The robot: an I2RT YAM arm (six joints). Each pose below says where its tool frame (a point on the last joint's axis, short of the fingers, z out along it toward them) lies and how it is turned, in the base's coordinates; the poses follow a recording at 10 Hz.
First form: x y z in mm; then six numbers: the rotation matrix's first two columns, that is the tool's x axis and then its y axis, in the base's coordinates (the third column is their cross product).
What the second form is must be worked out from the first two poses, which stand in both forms.
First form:
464 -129 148 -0.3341 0.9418 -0.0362 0.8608 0.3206 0.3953
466 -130 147 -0.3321 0.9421 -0.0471 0.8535 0.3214 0.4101
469 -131 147 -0.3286 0.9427 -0.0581 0.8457 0.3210 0.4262
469 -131 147 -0.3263 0.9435 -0.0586 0.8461 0.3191 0.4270
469 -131 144 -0.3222 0.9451 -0.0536 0.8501 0.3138 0.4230
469 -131 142 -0.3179 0.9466 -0.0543 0.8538 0.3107 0.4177
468 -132 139 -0.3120 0.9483 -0.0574 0.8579 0.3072 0.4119
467 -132 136 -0.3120 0.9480 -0.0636 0.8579 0.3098 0.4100
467 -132 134 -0.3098 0.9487 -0.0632 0.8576 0.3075 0.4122
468 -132 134 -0.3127 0.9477 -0.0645 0.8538 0.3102 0.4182
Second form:
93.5 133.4 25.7 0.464 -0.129 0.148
92.8 132.5 26.2 0.466 -0.130 0.147
92.1 131.5 26.6 0.469 -0.131 0.147
92.3 131.3 26.6 0.469 -0.131 0.147
92.8 131.4 26.6 0.469 -0.131 0.144
93.2 131.3 26.1 0.469 -0.131 0.142
93.7 131.1 25.5 0.468 -0.132 0.139
93.5 131.1 25.0 0.467 -0.132 0.136
93.6 130.9 25.2 0.467 -0.132 0.134
93.2 130.8 25.5 0.468 -0.132 0.134

